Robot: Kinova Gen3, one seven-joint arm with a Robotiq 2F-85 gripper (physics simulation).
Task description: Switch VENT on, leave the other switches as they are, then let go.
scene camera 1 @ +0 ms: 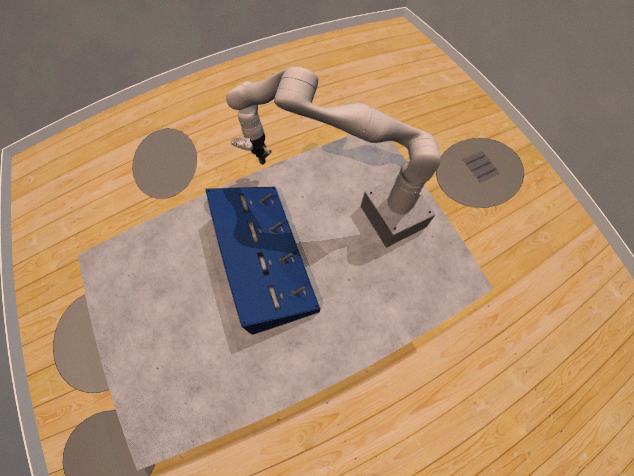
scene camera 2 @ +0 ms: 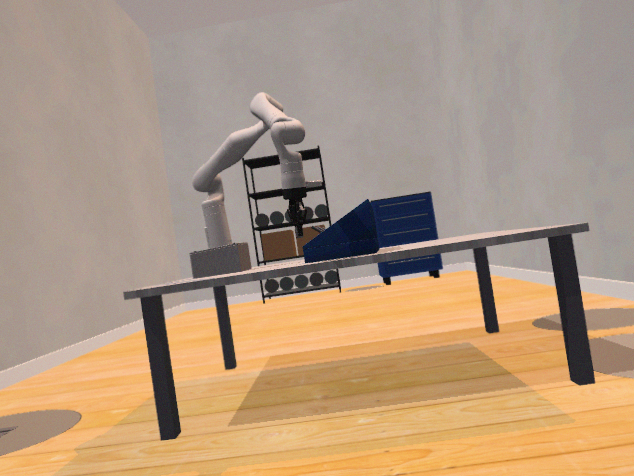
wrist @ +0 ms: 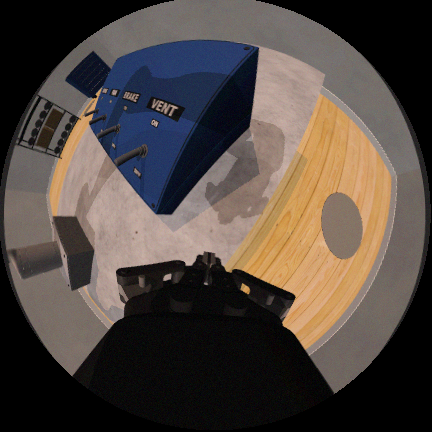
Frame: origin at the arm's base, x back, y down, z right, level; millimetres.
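Seen in the pictures: gripper, between the fingertips: (scene camera 1: 263, 163) (scene camera 2: 299, 237) (wrist: 207, 258); arm's base, origin of its link: (scene camera 1: 399, 203) (scene camera 2: 221, 246) (wrist: 58, 253).
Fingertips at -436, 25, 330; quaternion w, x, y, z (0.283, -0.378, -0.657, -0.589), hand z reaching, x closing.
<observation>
Offsets run from my fingertips to a thing's top centre, as dx, dy, dz. "spot": to the spot under its first point.
A blue sloped panel (scene camera 1: 256, 309) (scene camera 2: 348, 238) (wrist: 210, 57) bears four toggle levers. The VENT lever @[-21, -43, -175] (scene camera 1: 267, 199) (wrist: 131, 155) is at the end nearest my gripper. It leans toward the panel's low edge, away from its ON mark @[spot: -79, -27, -177] (wrist: 154, 123). The BRAKE lever @[-14, -43, -295] (scene camera 1: 276, 227) (wrist: 108, 131) is beside it, with two more levers beyond; their small labels are hard to read in the wrist view. My gripper (scene camera 1: 262, 161) (scene camera 2: 300, 234) (wrist: 207, 258) is shut and empty, off the panel's VENT end, above table height and apart from the levers. The panel's side hides the levers in scene camera 2.
The panel stands on the grey table (scene camera 1: 163, 384) (scene camera 2: 486, 240). The robot's base block (scene camera 1: 376, 217) (scene camera 2: 220, 260) (wrist: 75, 252) stands on the panel's low-edge side. A blue cabinet (scene camera 2: 404, 220) (wrist: 89, 74) and a shelf rack (scene camera 2: 262, 161) stand beyond the table.
</observation>
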